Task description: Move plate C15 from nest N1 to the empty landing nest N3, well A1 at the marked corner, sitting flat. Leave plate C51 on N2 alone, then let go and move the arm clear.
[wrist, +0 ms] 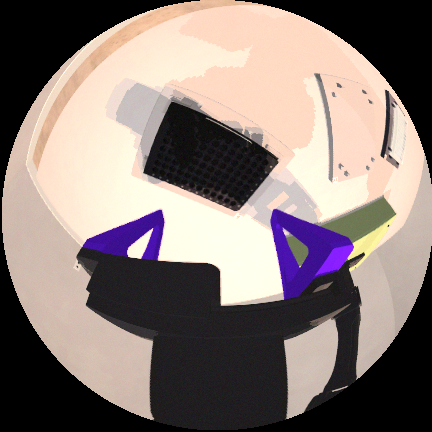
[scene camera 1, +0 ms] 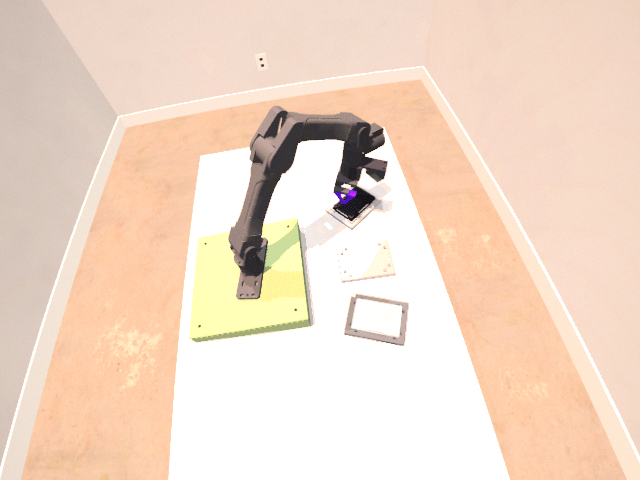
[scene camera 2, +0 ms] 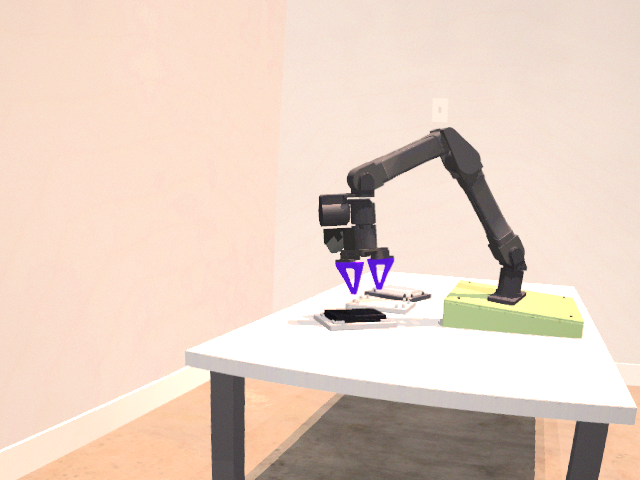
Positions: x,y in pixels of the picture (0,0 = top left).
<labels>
black perforated plate: wrist; scene camera 1 350,210; scene camera 2
same spot on black perforated plate: [wrist: 193,151] = [scene camera 2: 347,312]
</labels>
